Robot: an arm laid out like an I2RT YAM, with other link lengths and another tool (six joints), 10 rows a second.
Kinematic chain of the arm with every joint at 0, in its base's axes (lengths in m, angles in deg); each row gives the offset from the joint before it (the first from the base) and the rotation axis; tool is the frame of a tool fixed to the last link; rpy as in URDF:
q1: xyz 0 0 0.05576 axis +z
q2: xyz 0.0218 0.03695 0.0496 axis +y
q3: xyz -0.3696 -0.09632 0 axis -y
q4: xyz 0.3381 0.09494 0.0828 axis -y
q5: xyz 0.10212 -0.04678 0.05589 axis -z
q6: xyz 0.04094 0 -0.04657 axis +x
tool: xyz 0.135 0.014 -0.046 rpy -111.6 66.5 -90
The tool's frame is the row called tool.
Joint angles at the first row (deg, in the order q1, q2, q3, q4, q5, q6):
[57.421 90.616 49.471 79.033 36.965 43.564]
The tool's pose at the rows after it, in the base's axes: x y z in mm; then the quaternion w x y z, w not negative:
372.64 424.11 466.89 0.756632 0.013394 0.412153 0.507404
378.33 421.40 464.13 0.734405 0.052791 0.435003 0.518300
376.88 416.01 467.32 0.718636 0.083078 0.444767 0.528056
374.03 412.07 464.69 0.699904 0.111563 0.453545 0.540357
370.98 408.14 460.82 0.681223 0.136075 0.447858 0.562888
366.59 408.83 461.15 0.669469 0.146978 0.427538 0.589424
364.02 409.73 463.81 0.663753 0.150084 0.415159 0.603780
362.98 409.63 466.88 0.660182 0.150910 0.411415 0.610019
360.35 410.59 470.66 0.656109 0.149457 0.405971 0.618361
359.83 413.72 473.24 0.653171 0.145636 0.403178 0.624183
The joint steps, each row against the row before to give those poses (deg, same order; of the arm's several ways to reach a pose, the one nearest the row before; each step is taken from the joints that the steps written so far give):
[0.466 -0.533 0.784 -3.339 2.529 2.085]
[0.022 -2.004 0.621 -7.678 2.920 6.808]
[0.329 -2.204 0.263 -5.528 2.070 5.021]
[0.384 -1.895 -0.299 -5.036 1.478 5.567]
[-0.023 -1.008 -1.142 -1.516 -0.138 5.462]
[0.078 0.577 -1.070 3.187 -1.189 2.801]
[0.034 0.397 -0.288 1.874 -0.835 1.114]
[-0.068 -0.180 0.088 -0.064 -0.528 0.672]
[0.068 -0.094 0.043 0.412 -0.747 0.470]
[-0.034 0.307 0.382 0.239 -0.840 0.171]

